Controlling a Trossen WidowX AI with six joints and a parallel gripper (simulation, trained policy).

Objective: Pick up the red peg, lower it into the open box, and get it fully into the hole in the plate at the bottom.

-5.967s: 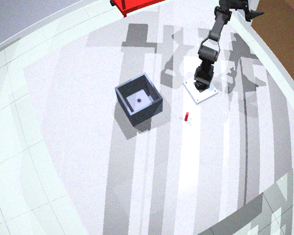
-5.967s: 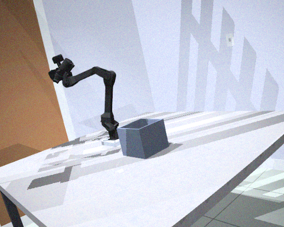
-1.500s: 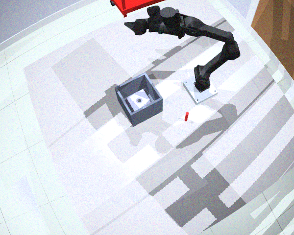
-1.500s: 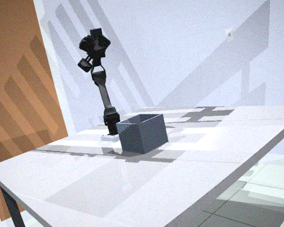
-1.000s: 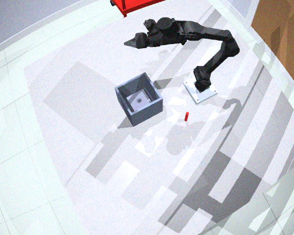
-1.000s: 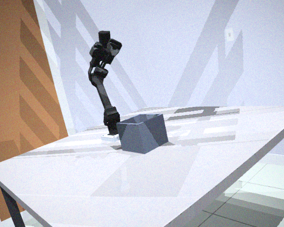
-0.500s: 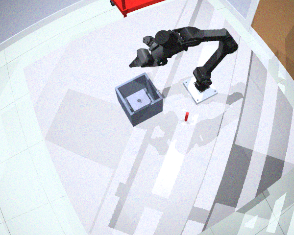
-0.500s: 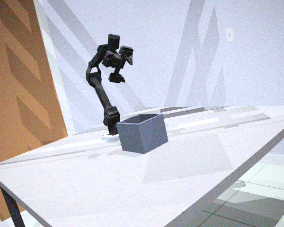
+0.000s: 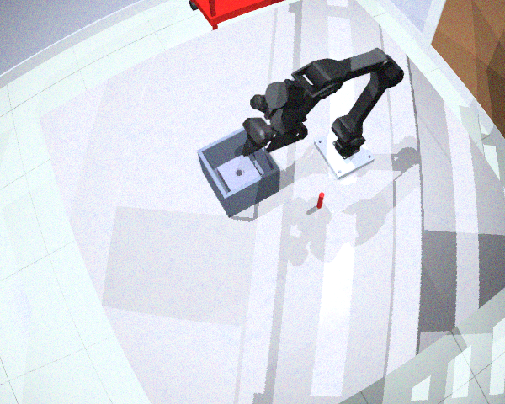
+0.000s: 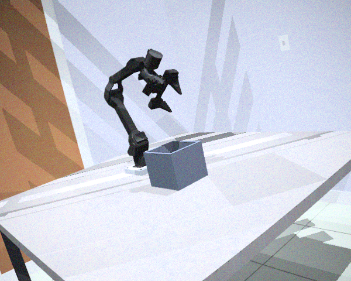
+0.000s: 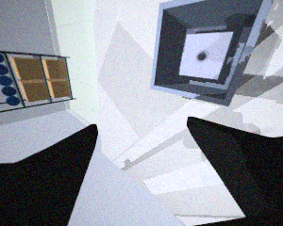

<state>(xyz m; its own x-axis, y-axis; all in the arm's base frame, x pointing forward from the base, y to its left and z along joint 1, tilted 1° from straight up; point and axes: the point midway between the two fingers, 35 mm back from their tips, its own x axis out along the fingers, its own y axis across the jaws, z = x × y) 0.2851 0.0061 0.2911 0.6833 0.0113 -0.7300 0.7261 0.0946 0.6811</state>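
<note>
Now: gripper tip 25 cm above the red peg, 14 cm past it and 10 cm to the right of it. From my gripper tip the other things lie so: pale plate (24 cm below, 8 cm to the right, 1 cm ahead).
</note>
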